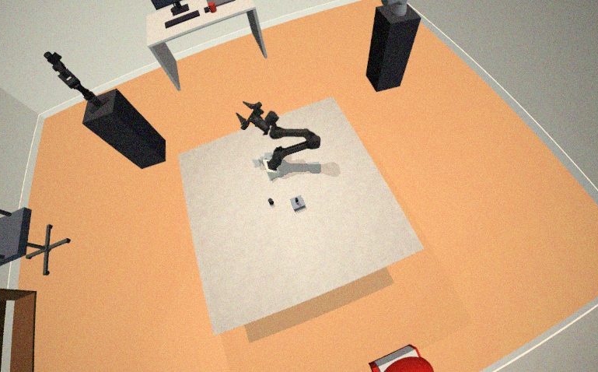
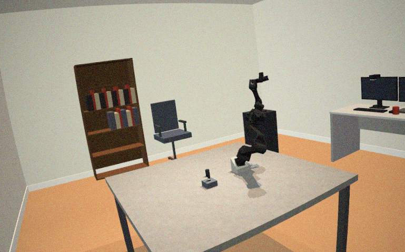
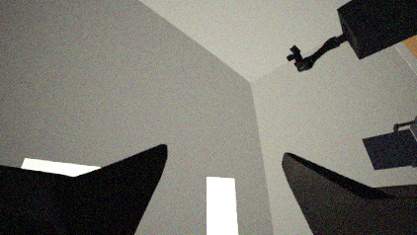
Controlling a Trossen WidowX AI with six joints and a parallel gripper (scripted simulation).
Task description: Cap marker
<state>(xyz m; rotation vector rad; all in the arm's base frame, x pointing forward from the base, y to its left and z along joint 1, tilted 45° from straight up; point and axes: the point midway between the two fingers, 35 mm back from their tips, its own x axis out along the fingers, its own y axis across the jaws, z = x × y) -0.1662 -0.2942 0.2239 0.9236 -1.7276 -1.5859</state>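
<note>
Now: the dark marker cap 450 mm ahead of my gripper tip, 410 mm below it and 10 mm to the left of it. The rest, counted from my gripper tip: grey-blue holder block 510 mm ahead, 410 mm below, 170 mm to the left.
</note>
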